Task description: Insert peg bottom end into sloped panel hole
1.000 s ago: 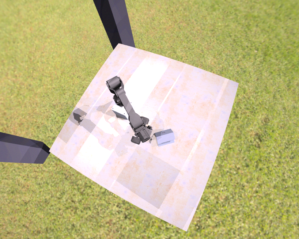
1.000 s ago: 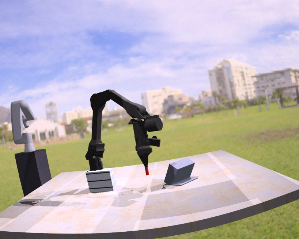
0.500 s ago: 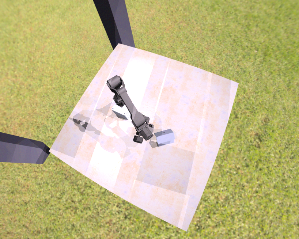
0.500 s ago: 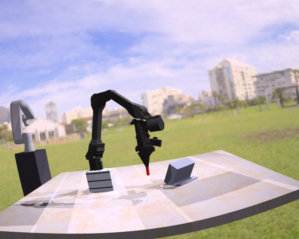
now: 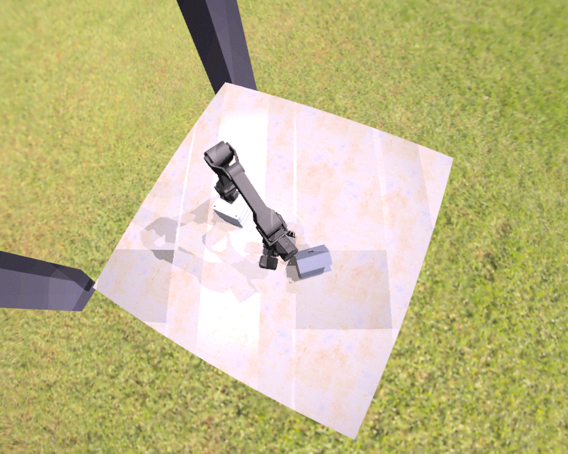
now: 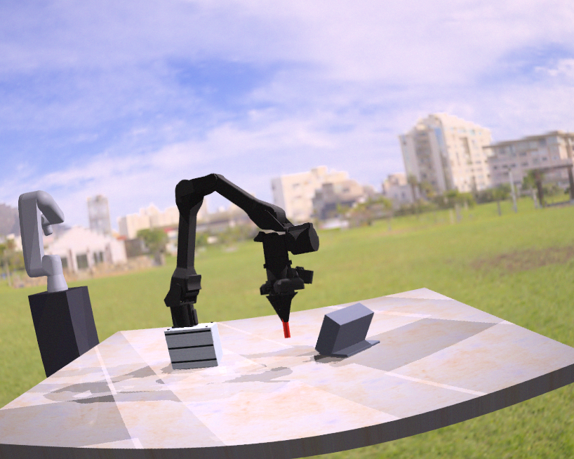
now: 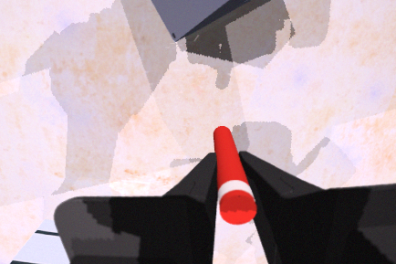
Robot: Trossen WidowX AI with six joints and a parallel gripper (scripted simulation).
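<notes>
The sloped grey panel lies 140 mm ahead of my gripper tip, 60 mm to the left of it and 60 mm below it. Also, from my gripper tip: round red peg: 20 mm above.
</notes>
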